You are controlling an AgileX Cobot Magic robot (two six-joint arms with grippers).
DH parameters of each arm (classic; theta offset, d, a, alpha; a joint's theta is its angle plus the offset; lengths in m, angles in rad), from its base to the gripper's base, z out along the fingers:
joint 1: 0 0.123 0 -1.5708
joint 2: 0.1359 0 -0.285 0
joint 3: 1.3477 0 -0.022 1.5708
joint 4: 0 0.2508 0 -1.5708
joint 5: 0 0 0.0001 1.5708
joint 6: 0 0.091 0 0
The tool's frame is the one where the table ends.
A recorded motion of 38 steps. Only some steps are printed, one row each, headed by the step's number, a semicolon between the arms.
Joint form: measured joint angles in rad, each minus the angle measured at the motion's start. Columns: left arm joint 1, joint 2, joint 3, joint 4, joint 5, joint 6; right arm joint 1, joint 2, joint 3, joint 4, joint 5, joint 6.
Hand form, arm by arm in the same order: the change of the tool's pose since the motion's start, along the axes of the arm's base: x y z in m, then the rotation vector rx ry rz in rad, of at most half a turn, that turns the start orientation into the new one. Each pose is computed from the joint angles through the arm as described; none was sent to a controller.
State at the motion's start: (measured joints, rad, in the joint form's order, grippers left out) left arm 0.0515 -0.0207 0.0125 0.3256 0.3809 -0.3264; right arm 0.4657 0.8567 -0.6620 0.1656 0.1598 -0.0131
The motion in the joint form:
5: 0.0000 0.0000 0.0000 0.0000 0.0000 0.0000; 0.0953 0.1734 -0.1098 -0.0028 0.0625 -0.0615
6: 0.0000 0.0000 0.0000 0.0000 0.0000 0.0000; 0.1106 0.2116 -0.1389 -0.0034 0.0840 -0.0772
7: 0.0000 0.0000 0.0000 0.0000 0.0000 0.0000; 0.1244 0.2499 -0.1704 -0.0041 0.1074 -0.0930
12: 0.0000 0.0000 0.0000 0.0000 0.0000 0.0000; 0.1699 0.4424 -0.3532 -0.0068 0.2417 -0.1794
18: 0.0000 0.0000 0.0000 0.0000 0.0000 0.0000; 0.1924 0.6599 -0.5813 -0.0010 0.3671 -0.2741
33: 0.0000 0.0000 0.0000 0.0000 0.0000 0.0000; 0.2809 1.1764 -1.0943 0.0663 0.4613 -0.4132
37: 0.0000 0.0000 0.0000 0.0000 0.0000 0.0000; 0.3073 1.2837 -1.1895 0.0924 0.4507 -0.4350
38: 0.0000 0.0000 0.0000 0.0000 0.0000 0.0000; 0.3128 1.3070 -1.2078 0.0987 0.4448 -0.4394
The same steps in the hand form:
5: 0.0000 0.0000 0.0000 0.0000 0.0000 0.0000; 0.0237 0.0366 -0.0035 -0.1125 0.0782 0.1255
6: 0.0000 0.0000 0.0000 0.0000 0.0000 0.0000; 0.0291 0.0445 -0.0042 -0.1406 0.0959 0.1504
7: 0.0000 0.0000 0.0000 0.0000 0.0000 0.0000; 0.0345 0.0524 -0.0046 -0.1685 0.1128 0.1745
12: 0.0000 0.0000 0.0000 0.0000 0.0000 0.0000; 0.0645 0.0902 -0.0057 -0.3078 0.1861 0.2826
18: 0.0000 0.0000 0.0000 0.0000 0.0000 0.0000; 0.1034 0.1309 -0.0094 -0.4270 0.2328 0.3770
33: 0.0000 0.0000 0.0000 0.0000 0.0000 0.0000; 0.1764 0.2461 -0.0645 -0.5184 0.2485 0.5636
37: 0.0000 0.0000 0.0000 0.0000 0.0000 0.0000; 0.1839 0.2725 -0.0858 -0.5139 0.2434 0.5994
38: 0.0000 0.0000 0.0000 0.0000 0.0000 0.0000; 0.1854 0.2780 -0.0913 -0.5116 0.2420 0.6056

